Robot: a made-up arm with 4 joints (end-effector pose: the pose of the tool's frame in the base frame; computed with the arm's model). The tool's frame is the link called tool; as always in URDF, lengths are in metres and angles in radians.
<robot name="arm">
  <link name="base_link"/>
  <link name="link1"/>
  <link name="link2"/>
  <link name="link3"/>
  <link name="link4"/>
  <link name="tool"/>
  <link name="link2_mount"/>
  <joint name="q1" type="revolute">
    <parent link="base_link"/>
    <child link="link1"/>
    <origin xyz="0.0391 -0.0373 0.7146" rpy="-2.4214 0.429 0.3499"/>
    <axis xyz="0 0 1"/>
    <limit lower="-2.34" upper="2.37"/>
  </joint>
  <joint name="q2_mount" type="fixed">
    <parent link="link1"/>
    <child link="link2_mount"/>
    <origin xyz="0.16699 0.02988 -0.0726" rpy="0 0 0"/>
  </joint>
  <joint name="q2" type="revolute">
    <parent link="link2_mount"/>
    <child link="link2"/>
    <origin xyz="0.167 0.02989 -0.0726" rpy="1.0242 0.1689 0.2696"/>
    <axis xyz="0 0 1"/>
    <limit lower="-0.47" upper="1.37"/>
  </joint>
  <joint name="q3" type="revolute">
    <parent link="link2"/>
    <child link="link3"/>
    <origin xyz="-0.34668 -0.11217 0.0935" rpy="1.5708 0 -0.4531"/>
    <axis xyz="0 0 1"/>
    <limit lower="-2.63" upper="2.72"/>
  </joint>
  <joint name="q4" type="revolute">
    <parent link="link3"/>
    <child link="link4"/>
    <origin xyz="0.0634 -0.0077 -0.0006" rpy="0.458 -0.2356 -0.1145"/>
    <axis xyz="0 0 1"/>
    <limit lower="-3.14" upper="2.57"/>
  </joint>
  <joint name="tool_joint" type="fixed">
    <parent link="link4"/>
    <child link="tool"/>
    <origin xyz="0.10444 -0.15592 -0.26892" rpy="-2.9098 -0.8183 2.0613"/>
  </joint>
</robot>
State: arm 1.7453 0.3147 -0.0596 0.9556
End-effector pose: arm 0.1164 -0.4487 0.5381 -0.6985 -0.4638 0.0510 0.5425
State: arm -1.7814 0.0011 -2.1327 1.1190
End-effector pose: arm 0.2855 -0.0534 0.7132 -0.0758 -0.6768 -0.6829 0.2643
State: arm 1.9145 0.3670 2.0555 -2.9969
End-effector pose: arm 0.1659 0.0386 0.7831 -0.8309 0.4946 0.2334 0.1026
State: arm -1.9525 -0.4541 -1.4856 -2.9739
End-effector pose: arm -0.0496 0.0900 1.0126 -0.3846 0.5912 0.0797 0.7045
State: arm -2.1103 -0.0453 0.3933 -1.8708
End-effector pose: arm -0.1062 0.0886 0.7103 0.1306 -0.5205 -0.4238 0.7297
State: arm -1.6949 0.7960 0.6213 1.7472
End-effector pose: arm -0.3044 0.0435 1.0992 -0.9560 0.2307 -0.0995 0.1517
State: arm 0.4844 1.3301 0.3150 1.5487
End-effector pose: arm 0.5402 0.1105 0.5256 0.1410 -0.5718 -0.2996 0.7506
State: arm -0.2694 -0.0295 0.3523 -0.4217
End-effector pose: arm 0.3111 0.0978 0.6343 -0.2302 -0.7747 -0.3876 0.4434
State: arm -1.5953 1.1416 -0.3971 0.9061
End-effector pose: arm 0.1452 0.2346 1.0513 0.4390 -0.8087 -0.0381 0.3897
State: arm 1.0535 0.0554 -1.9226 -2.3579
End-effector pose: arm 0.1832 -0.2099 0.5472 0.0578 -0.5800 0.4292 0.6900
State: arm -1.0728 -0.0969 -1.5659 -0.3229
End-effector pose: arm 0.1835 0.0159 0.5990 -0.4634 -0.2565 -0.7729 0.3495
